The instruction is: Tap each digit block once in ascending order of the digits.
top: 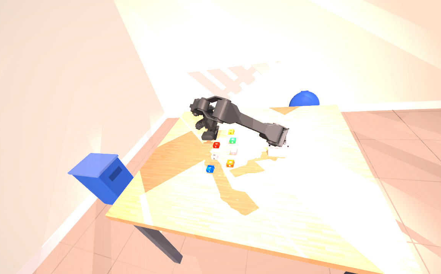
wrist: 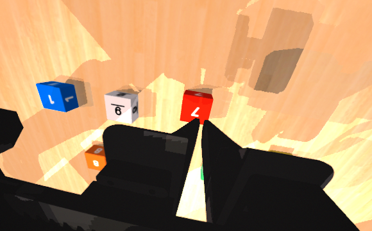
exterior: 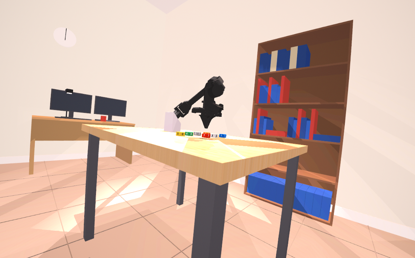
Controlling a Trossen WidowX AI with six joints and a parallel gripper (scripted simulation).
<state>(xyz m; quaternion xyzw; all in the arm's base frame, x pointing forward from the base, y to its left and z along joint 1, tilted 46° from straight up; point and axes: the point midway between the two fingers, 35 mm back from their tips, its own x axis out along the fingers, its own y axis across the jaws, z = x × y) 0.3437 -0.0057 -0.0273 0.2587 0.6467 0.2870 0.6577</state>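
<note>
My gripper tip is 4 cm above the red block and 1 cm to the right of it. Round my gripper tip: green block 9 cm behind, 4 cm to the right, 4 cm below; then yellow block 12 cm to the right, 6 cm behind, 4 cm below; then white block 10 cm to the left, 4 cm below, 2 cm behind.
</note>
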